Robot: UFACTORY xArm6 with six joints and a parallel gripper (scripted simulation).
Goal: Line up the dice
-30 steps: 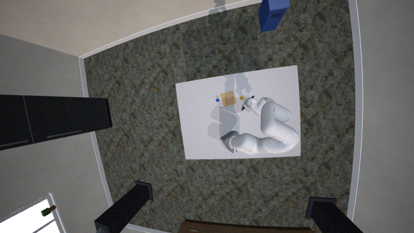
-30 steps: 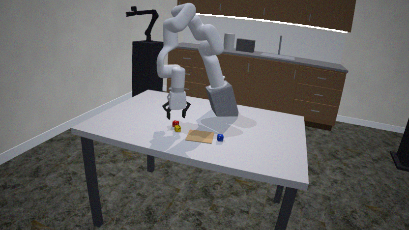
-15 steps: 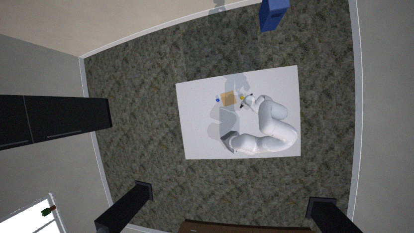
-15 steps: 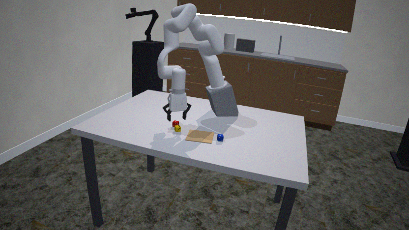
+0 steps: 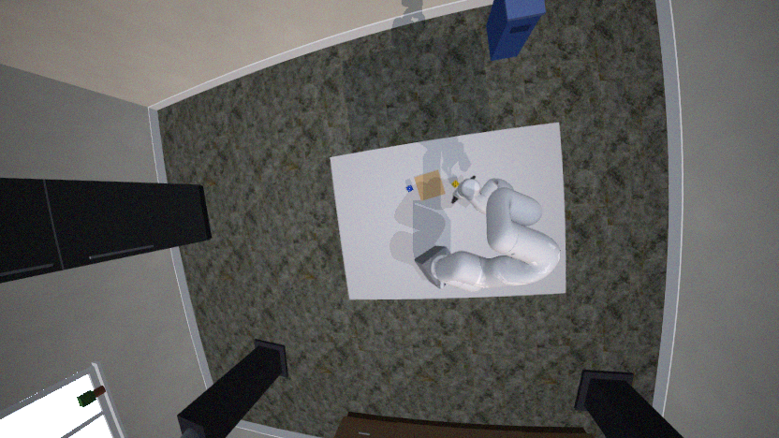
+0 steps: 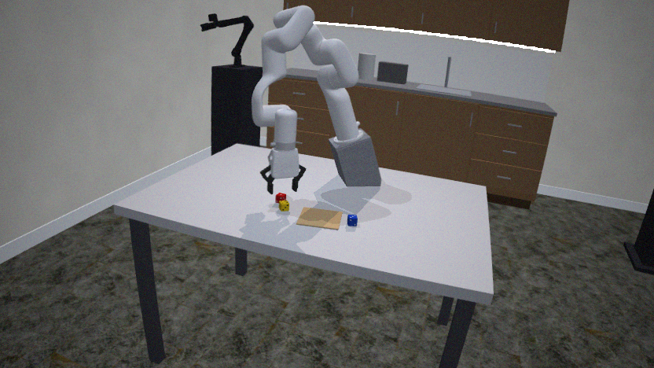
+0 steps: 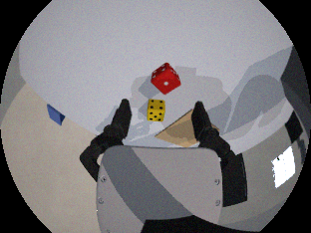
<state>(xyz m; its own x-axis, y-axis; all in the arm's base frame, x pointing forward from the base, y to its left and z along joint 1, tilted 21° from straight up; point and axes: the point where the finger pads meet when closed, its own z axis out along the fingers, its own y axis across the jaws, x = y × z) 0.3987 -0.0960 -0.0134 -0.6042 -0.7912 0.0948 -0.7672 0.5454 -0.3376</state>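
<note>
Now: the red die 2 cm behind my hand, 2 cm to the right of it and 4 cm below it. Round my hand: yellow die 3 cm ahead, 3 cm to the left, 4 cm below; then blue die 1 cm ahead, 28 cm to the left, 4 cm below; then tan mat 3 cm ahead, 17 cm to the left, 6 cm below.
</note>
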